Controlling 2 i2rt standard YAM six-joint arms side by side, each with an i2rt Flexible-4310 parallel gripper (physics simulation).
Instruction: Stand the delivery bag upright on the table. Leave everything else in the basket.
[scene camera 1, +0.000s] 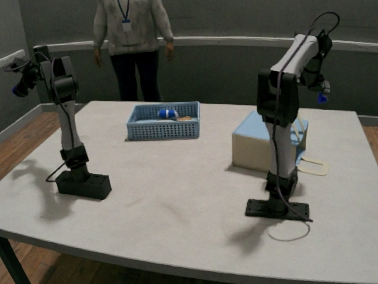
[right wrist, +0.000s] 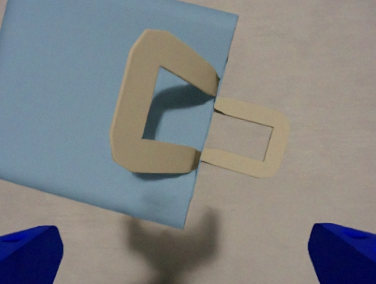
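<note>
The delivery bag (scene camera 1: 254, 125) (right wrist: 65, 90) lies on its side on the table, a light blue face up and a cream face toward the scene camera. One cream handle (right wrist: 126, 110) stands off the bag's edge and leans over the blue face; the other handle (scene camera 1: 322, 173) (right wrist: 281, 145) sticks out low beside the table surface. My right gripper (scene camera 1: 323, 98) (right wrist: 185, 236) is open and empty, above the bag's handle end and apart from it. My left gripper (scene camera 1: 19, 91) hangs in the air at the far left; its fingers are too small to judge.
A blue basket (scene camera 1: 172, 136) stands on the table (scene camera 1: 165, 200) at the back, left of the bag, holding a blue-and-white item (scene camera 1: 168, 114) and a tan item (scene camera 1: 185, 119). The right arm's base stands in front of the bag. A person (scene camera 1: 135, 40) stands behind the table.
</note>
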